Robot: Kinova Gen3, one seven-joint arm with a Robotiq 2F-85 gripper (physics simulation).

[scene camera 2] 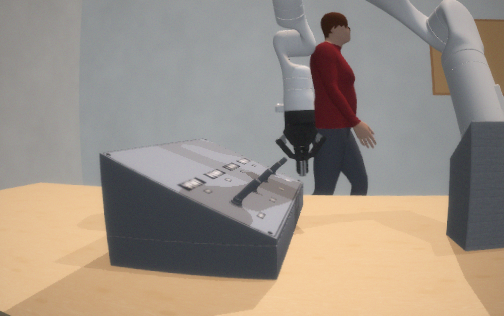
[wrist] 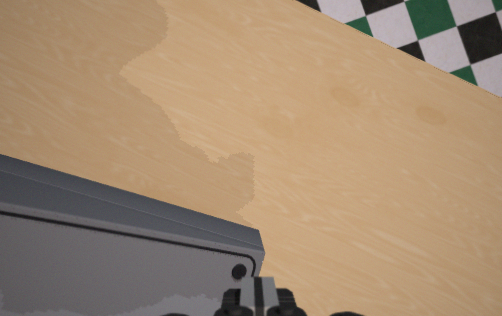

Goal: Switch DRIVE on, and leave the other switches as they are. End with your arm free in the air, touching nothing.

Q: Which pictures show my gripper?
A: Scene camera 2 and the wrist view: all of them.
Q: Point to a sloped grey switch console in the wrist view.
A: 76, 239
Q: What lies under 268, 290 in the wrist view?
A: My gripper.
